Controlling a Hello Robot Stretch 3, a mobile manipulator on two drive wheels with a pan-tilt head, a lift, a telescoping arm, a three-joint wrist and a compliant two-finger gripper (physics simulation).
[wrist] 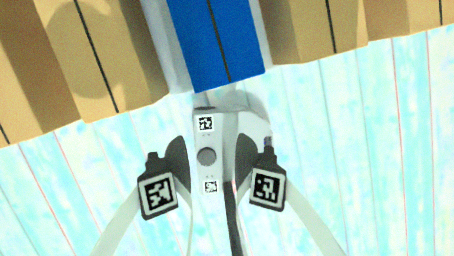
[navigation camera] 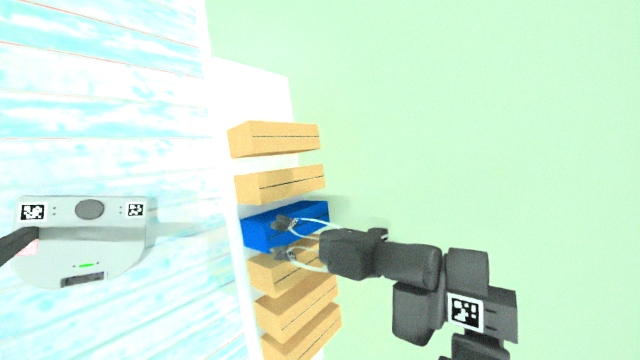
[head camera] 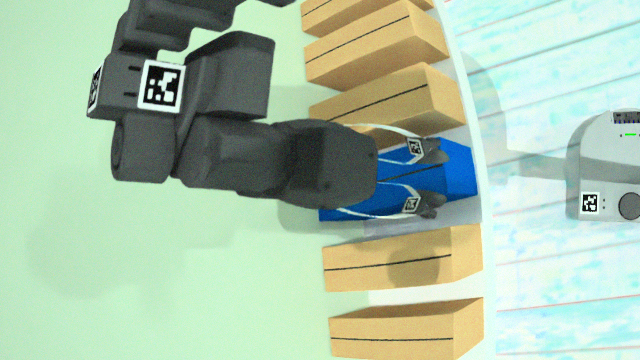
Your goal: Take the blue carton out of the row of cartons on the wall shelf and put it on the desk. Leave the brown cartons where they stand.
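Places are measured from the robot's base along level axes (x ahead, y left, z up), in metres.
Pixels of known places: gripper, fingertip midpoint: (wrist: 211, 153) (navigation camera: 273, 235) (head camera: 439, 179); robot's base, link origin: (wrist: 207, 143) (navigation camera: 90, 208) (head camera: 629, 204).
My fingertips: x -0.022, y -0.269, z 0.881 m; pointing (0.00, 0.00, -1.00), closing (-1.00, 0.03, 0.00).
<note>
For each thing: its top centre in the pictures, then the offset to it from my fingertips. Level surfaces: height alone.
- blue carton, top centre: (head camera: 375, 182) (navigation camera: 302, 223) dx +0.001, dy -0.167, dz -0.092 m
- white wall shelf, surface height: dz -0.212 m
- nearest brown carton, top centre: (head camera: 365, 106) (navigation camera: 307, 263) dx -0.117, dy -0.191, dz -0.092 m
The blue carton (head camera: 460, 170) (navigation camera: 255, 235) (wrist: 215, 50) stands in the row on the white wall shelf (head camera: 420, 298) (navigation camera: 252, 95), with brown cartons (head camera: 400, 265) (navigation camera: 280, 137) (wrist: 100, 55) on both sides. My gripper (head camera: 434, 177) (navigation camera: 281, 238) (wrist: 211, 153) is open, with nothing between its fingers. In the head and navigation views its fingers overlap the blue carton from above. In the wrist view the carton's near end lies ahead of the fingertips, a little off their centre line. The gripper's wrist hides part of the carton in the head view. The desk does not show.
The nearest brown carton (head camera: 390, 105) (navigation camera: 272, 272) on one side stands close to one finger. On the other side a gap separates the blue carton from its neighbour. The green wall (head camera: 150, 275) (navigation camera: 475, 100) is behind the shelf. My base (head camera: 600, 170) (navigation camera: 110, 250) stands on the floor below.
</note>
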